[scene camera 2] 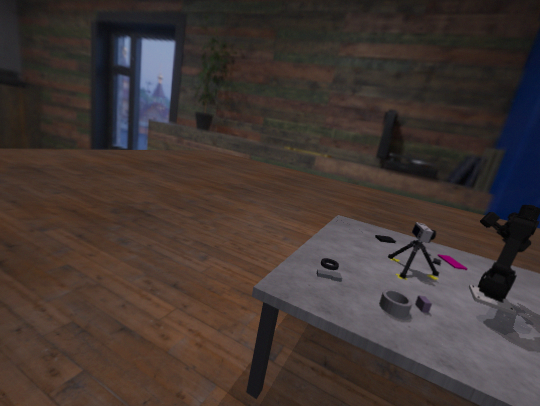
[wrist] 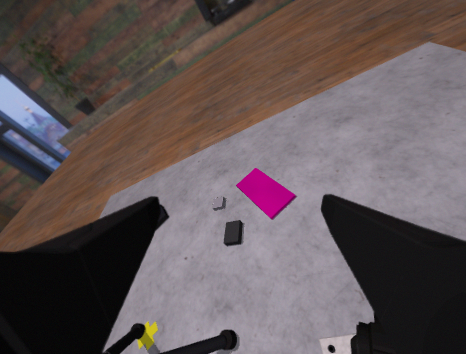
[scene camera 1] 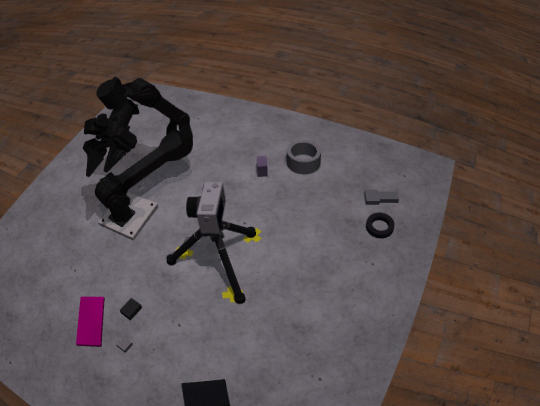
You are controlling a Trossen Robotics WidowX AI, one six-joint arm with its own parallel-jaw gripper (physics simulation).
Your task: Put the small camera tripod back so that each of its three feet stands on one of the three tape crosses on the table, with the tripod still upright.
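Places are measured from the arm's base along level axes (x left, y down, z back), in metres.
Pixels of known places: gripper, fingertip midpoint: (scene camera 2: 494,232) (wrist: 241,203) (scene camera 1: 96,174); arm's base at its link origin: (scene camera 1: 121,215).
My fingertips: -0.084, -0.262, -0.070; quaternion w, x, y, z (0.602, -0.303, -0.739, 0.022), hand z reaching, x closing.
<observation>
For each thing: its top centre in the pictures, then the offset to it from my fingertips, as dx, dy, dz.
- black tripod at its top centre: (scene camera 1: 194,195) (scene camera 2: 432,227) +0.098, +0.039, -0.232
- yellow cross at its top centre: (scene camera 1: 252,235) +0.232, +0.274, -0.282
- second cross at its top centre: (scene camera 1: 232,294) (wrist: 147,334) +0.051, +0.274, -0.344
- third cross at its top centre: (scene camera 1: 184,251) +0.092, +0.274, -0.163
- magenta slab at its top centre: (scene camera 1: 89,320) (wrist: 262,189) (scene camera 2: 452,261) -0.239, +0.267, -0.091
- small black block at its top centre: (wrist: 231,231) (scene camera 1: 130,307) -0.139, +0.260, -0.161
- small grey piece at its top centre: (scene camera 1: 123,343) (wrist: 217,202) -0.233, +0.263, -0.213
- grey ring at its top centre: (scene camera 1: 303,150) (scene camera 2: 397,297) +0.543, +0.227, -0.258
- purple block at its top centre: (scene camera 1: 261,161) (scene camera 2: 425,299) +0.450, +0.235, -0.174
- grey bar at its top centre: (scene camera 1: 382,195) (scene camera 2: 329,273) +0.529, +0.260, -0.523
- black ring at its top centre: (scene camera 1: 380,223) (scene camera 2: 330,262) +0.428, +0.260, -0.562
The black tripod (scene camera 1: 229,266) (scene camera 2: 410,259) stands upright with a light grey camera (scene camera 1: 210,210) (scene camera 2: 424,232) on top. Its back right foot (scene camera 1: 251,232) overlaps a yellow cross (scene camera 1: 258,234). Its front foot (scene camera 1: 240,298) is at the right edge of a second cross (scene camera 1: 228,295). Its left foot (scene camera 1: 171,259) is on bare table, left of the third cross (scene camera 1: 187,253). In the wrist view, one foot (wrist: 137,330) is beside a cross (wrist: 150,332) and another foot (wrist: 229,340) is on grey table. My gripper (scene camera 1: 97,172) (wrist: 241,203) is open and empty, raised above the table behind the arm's base, away from the tripod.
A magenta slab (scene camera 1: 90,321) (scene camera 2: 452,262) (wrist: 266,193), a small black block (scene camera 1: 131,308) (wrist: 233,233) and a small grey piece (scene camera 1: 124,345) (wrist: 219,203) lie front left. A grey ring (scene camera 1: 303,164), purple block (scene camera 1: 262,167), grey bar (scene camera 1: 381,197) and black ring (scene camera 1: 371,231) lie behind and right.
</observation>
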